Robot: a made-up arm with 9 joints. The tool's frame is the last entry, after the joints.
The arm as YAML. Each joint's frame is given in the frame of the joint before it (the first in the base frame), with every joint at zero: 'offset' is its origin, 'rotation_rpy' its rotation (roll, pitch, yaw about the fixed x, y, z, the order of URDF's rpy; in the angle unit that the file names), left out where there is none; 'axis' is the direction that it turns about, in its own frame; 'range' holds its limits. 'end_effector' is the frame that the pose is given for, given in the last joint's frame.
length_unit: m
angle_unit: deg
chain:
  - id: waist
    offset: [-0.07, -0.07, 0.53]
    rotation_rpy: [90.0, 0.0, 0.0]
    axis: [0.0, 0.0, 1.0]
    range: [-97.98, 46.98]
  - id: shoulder
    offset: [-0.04, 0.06, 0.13]
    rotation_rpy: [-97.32, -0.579, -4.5]
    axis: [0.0, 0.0, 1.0]
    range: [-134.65, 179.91]
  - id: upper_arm
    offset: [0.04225, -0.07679, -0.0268]
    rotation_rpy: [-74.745, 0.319, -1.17]
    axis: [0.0, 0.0, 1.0]
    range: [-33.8, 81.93]
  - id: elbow
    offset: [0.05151, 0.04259, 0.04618]
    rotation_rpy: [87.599, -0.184, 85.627]
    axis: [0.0, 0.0, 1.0]
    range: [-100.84, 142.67]
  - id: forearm
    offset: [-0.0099, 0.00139, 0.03]
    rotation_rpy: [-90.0, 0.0, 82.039]
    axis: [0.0, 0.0, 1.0]
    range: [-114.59, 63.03]
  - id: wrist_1
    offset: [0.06, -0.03, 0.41]
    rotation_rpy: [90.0, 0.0, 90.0]
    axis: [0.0, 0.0, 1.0]
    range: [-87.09, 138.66]
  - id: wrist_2
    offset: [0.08, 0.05, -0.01]
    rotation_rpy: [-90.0, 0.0, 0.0]
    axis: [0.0, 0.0, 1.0]
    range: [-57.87, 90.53]
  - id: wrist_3
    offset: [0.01, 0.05, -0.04]
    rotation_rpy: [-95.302, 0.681, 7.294]
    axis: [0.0, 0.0, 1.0]
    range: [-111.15, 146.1]
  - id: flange
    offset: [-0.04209, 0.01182, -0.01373]
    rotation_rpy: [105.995, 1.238, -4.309]
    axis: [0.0, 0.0, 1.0]
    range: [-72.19, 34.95]
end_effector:
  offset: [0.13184, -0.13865, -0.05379]
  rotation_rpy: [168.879, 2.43, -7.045]
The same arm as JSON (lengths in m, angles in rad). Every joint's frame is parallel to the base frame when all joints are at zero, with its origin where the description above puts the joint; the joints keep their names.
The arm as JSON. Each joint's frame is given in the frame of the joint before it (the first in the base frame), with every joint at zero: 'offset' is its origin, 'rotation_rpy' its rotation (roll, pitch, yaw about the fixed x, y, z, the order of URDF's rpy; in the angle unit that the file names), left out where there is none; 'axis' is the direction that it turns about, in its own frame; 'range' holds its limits. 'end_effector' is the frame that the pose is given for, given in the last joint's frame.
{"length_unit": "m", "angle_unit": "rad", "chain": [{"id": "waist", "offset": [-0.07, -0.07, 0.53], "axis": [0.0, -1.0, 0.0], "range": [-1.7101, 0.82]}, {"id": "shoulder", "offset": [-0.04, -0.13, 0.06], "axis": [0.079099, 0.127399, 0.988692], "range": [-2.3501, 3.14]}, {"id": "upper_arm", "offset": [0.04, -0.08, -0.02], "axis": [0.041901, 0.989931, 0.135204], "range": [-0.5899, 1.4299]}, {"id": "elbow", "offset": [0.05, 0.05, -0.04], "axis": [1.0, 0.0, 0.0], "range": [-1.76, 2.4901]}, {"id": "forearm", "offset": [0.03, 0.0, 0.01], "axis": [0.0, 0.0, 1.0], "range": [-2.0, 1.1001]}, {"id": "wrist_1", "offset": [0.03, 0.06, 0.41], "axis": [0.0, 1.0, 0.0], "range": [-1.52, 2.4201]}, {"id": "wrist_2", "offset": [-0.08, -0.01, 0.05], "axis": [0.0, 0.0, 1.0], "range": [-1.01, 1.58]}, {"id": "wrist_3", "offset": [-0.01, -0.05, -0.04], "axis": [0.127503, -0.987525, -0.092402], "range": [-1.9399, 2.5499]}, {"id": "flange", "offset": [0.04, 0.02, -0.01], "axis": [0.042402, 0.192708, 0.98034], "range": [-1.26, 0.61]}], "end_effector": {"offset": [-0.15, 0.11, -0.07], "rotation_rpy": [-3.1416, 0.0, 3.1416]}}
